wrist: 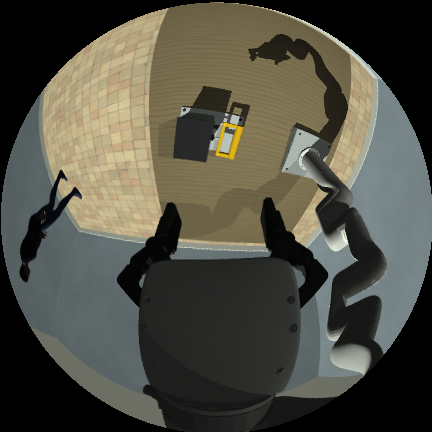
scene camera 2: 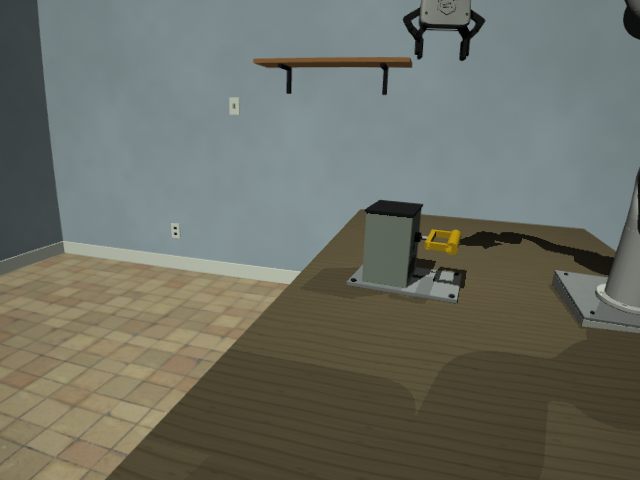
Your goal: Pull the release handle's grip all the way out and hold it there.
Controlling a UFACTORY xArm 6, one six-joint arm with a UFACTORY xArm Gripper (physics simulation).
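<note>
The release handle is a yellow frame with a thick round grip (scene camera 2: 454,241) (wrist: 236,142) on its outer side, facing the robot base. A short rod joins it to the side of a grey-green box (scene camera 2: 388,248) with a black top (wrist: 194,139). The grip stands a little out from the box, above the light base plate (scene camera 2: 431,290) (wrist: 185,109). My gripper (scene camera 2: 441,55) (wrist: 219,209) is open and empty. It hangs high above the box and handle, fingers pointing down in the scene view, touching nothing.
The box stands on a brown wooden table (scene camera 2: 330,330) (wrist: 200,60). The robot's base plate (scene camera 2: 573,297) (wrist: 295,145) is on the handle's side of the box. A wooden shelf (scene camera 2: 333,62) is on the back wall. A person (wrist: 37,232) shows at the left of the wrist view.
</note>
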